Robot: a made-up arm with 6 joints.
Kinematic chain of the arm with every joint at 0, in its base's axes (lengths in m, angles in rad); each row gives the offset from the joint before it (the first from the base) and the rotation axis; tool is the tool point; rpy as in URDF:
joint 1: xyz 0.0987 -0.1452 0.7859 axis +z
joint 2: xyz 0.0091 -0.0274 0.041 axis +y
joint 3: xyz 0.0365 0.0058 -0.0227 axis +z
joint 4: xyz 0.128 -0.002 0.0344 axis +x
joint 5: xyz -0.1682 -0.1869 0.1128 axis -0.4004 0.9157 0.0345
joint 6: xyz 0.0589 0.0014 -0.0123 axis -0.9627 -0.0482 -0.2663
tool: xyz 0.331 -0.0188 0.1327 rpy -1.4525 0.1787 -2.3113
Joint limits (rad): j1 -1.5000..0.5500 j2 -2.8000..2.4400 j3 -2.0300..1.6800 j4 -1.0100..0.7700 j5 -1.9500..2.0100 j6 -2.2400..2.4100
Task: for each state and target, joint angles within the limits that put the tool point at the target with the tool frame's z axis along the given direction. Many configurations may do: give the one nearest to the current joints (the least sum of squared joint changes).
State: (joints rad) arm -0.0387 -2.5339 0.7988 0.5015 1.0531 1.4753
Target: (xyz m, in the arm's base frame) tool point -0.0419 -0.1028 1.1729 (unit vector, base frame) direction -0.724 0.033 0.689
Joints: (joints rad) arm 0.2494 -2.4628 0.5092 0.7083 0.9759 0.8883
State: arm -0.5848 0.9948 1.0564 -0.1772 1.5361 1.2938
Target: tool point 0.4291 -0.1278 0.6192 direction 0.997 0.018 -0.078
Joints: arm -0.8884 0.9236 1.2549 -0.0503 0.6192 1.1062
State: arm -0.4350 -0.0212 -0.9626 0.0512 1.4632 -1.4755
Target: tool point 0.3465 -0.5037 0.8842 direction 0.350 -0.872 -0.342
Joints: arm -0.0903 -0.4525 -0.1959 -0.1997 0.9703 -0.6573
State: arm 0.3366 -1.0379 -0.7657 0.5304 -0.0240 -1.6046
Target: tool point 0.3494 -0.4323 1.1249 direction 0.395 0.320 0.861
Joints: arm 0.5464 -1.5502 -0.3664 0.7700 0.1379 -1.3569
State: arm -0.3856 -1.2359 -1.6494 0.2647 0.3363 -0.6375
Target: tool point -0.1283 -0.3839 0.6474 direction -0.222 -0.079 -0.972
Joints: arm 0.1209 -0.6601 -1.9628 -0.4426 0.7971 -1.2010
